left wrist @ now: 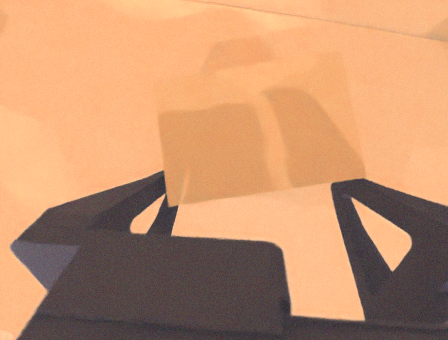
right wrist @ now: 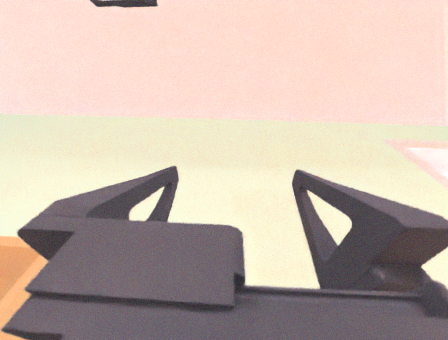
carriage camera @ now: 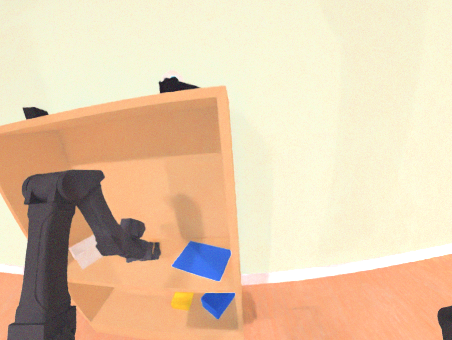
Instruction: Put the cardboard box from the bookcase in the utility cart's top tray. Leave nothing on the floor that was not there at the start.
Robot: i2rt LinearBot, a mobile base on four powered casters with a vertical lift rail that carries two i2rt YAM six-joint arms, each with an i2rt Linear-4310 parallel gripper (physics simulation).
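Places are measured from the left arm's base along level axes (x ahead, y left, z up), in metres.
Where they show: left gripper, between the fingertips: [left wrist: 255, 175] [carriage camera: 150, 254]; right gripper, between the fingertips: [right wrist: 234, 174].
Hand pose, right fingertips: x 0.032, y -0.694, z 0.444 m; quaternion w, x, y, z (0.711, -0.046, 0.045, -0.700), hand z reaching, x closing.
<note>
Things, the pixels of their top centre, and the offset from my right fingertips. "*": a spot on its surface instead.
- cardboard box, centre of its top: [left wrist: 256, 127] 0.402 m ahead, 0.760 m left, 0.516 m down
- flat blue item, centre of its top: [carriage camera: 202, 257] 0.372 m ahead, 0.515 m left, 0.558 m down
- pale item, a spot on its surface: [carriage camera: 86, 254] * 0.325 m ahead, 1.026 m left, 0.510 m down
- yellow block, centre of its top: [carriage camera: 183, 291] 0.419 m ahead, 0.678 m left, 0.873 m down
The cardboard box [left wrist: 215, 150] fills the middle of the left wrist view, its tan face partly shaded. My left gripper [left wrist: 255, 175] [carriage camera: 154, 250] has one finger at each side of the box and is shut on it, with the fingers wide apart; the box's near edge covers parts of the fingertips. In the carriage view that gripper is inside the bookcase [carriage camera: 231, 200], above its middle shelf, and I cannot make out the box there. My right gripper [right wrist: 234, 174] is open and empty, pointing toward a wall. The utility cart does not show.
A flat blue item [carriage camera: 204, 261] lies right of the left gripper on the same shelf, and a pale item [carriage camera: 86, 254] lies left. A yellow block [carriage camera: 182, 300] and another blue item [carriage camera: 218, 304] are on the shelf below. Dark objects [carriage camera: 175, 85] [carriage camera: 35, 112] stand at the bookcase's top.
</note>
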